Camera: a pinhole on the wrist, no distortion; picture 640 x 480 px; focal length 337.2 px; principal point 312.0 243.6 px. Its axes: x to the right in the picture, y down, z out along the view. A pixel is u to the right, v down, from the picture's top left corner.
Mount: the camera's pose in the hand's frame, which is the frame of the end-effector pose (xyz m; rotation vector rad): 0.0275 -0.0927 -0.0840 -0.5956 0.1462 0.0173
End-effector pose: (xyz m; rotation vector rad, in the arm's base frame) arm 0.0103 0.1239 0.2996 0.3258 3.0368 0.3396
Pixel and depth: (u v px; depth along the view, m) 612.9 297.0 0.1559
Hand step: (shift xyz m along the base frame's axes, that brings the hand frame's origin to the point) -0.1765 0.0530 -0.0153
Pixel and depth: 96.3 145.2 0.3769
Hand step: 0.1869 0.0659 -0.2969
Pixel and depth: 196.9 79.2 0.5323
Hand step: 0.1117 0.0911 -0.5060
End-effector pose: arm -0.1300 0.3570 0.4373 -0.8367 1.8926 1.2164
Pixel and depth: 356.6 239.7 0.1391
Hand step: -0.0139 0.0117 -0.0697
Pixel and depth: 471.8 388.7 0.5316
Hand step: -0.4515 0.2619 -0.1566
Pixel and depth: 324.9 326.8 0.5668
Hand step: -0.2724 0.3783 -0.0280
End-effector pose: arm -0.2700 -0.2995 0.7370 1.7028 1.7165 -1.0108
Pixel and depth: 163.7 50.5 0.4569
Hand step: -0.1059 -0.4235 -0.1905
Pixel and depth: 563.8 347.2 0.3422
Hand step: 0.1375 0.1005 -0.3397
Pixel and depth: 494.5 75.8 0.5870
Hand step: -0.1212 -0.1445 -0.6474
